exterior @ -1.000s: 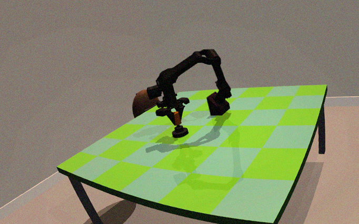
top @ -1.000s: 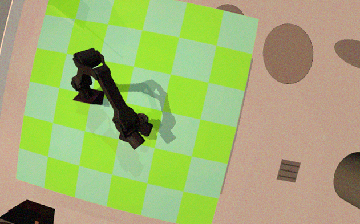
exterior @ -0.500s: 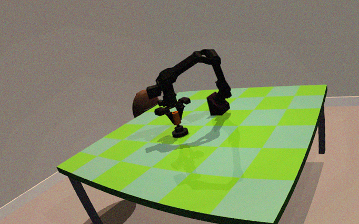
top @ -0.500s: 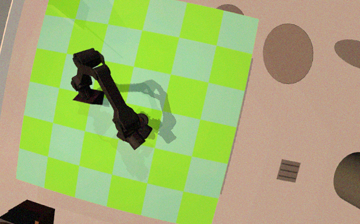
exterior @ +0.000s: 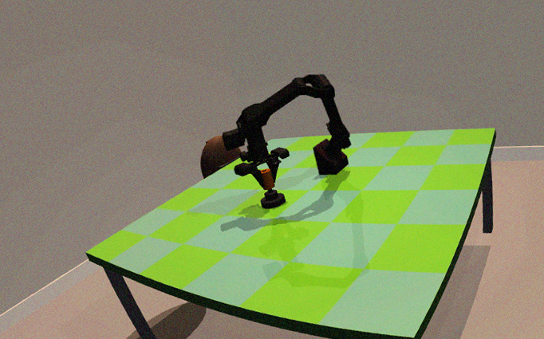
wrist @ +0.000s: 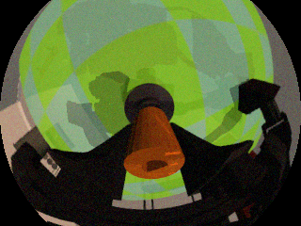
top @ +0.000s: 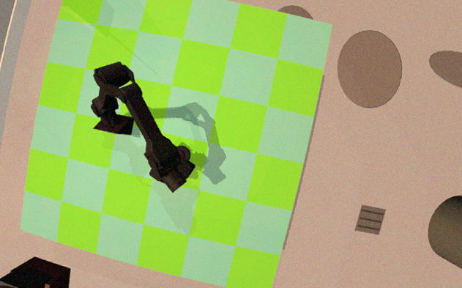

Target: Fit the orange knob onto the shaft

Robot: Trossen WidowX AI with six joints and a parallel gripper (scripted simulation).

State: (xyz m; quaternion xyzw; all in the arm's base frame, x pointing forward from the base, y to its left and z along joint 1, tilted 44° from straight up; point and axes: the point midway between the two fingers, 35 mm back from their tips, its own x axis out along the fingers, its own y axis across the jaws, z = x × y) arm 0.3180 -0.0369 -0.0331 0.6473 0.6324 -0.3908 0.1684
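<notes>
The orange knob lies 2 cm above my gripper tip. Round my gripper tip: dark round pedestal: 4 cm below.
</notes>
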